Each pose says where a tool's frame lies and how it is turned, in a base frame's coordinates. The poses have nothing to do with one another.
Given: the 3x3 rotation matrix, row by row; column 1 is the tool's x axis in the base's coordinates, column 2 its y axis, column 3 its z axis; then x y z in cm. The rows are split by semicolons.
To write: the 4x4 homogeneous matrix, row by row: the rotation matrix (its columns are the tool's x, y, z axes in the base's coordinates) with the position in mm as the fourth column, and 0 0 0 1 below. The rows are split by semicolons. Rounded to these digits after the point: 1 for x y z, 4 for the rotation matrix.
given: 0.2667 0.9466 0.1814; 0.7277 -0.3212 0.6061; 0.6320 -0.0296 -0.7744; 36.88 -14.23 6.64
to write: 0.2667 0.9466 0.1814 368.8; 0.7277 -0.3212 0.6061 -142.3; 0.6320 -0.0296 -0.7744 66.4; 0 0 0 1
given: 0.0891 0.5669 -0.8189; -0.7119 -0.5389 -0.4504; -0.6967 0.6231 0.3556; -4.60 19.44 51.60
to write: 0.0891 0.5669 -0.8189 -46.0; -0.7119 -0.5389 -0.4504 194.4; -0.6967 0.6231 0.3556 516.0; 0 0 0 1
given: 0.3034 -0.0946 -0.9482; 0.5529 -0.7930 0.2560; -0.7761 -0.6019 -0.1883; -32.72 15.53 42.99
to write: 0.3034 -0.0946 -0.9482 -327.2; 0.5529 -0.7930 0.2560 155.3; -0.7761 -0.6019 -0.1883 429.9; 0 0 0 1
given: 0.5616 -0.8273 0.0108; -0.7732 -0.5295 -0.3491; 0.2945 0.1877 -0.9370; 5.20 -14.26 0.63
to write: 0.5616 -0.8273 0.0108 52.0; -0.7732 -0.5295 -0.3491 -142.6; 0.2945 0.1877 -0.9370 6.3; 0 0 0 1
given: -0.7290 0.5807 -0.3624; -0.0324 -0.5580 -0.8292; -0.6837 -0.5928 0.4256; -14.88 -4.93 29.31
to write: -0.7290 0.5807 -0.3624 -148.8; -0.0324 -0.5580 -0.8292 -49.3; -0.6837 -0.5928 0.4256 293.1; 0 0 0 1
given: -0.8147 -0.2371 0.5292; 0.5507 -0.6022 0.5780; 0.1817 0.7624 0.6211; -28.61 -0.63 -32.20
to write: -0.8147 -0.2371 0.5292 -286.1; 0.5507 -0.6022 0.5780 -6.3; 0.1817 0.7624 0.6211 -322.0; 0 0 0 1
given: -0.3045 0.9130 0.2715; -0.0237 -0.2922 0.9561; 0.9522 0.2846 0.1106; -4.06 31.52 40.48
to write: -0.3045 0.9130 0.2715 -40.6; -0.0237 -0.2922 0.9561 315.2; 0.9522 0.2846 0.1106 404.8; 0 0 0 1
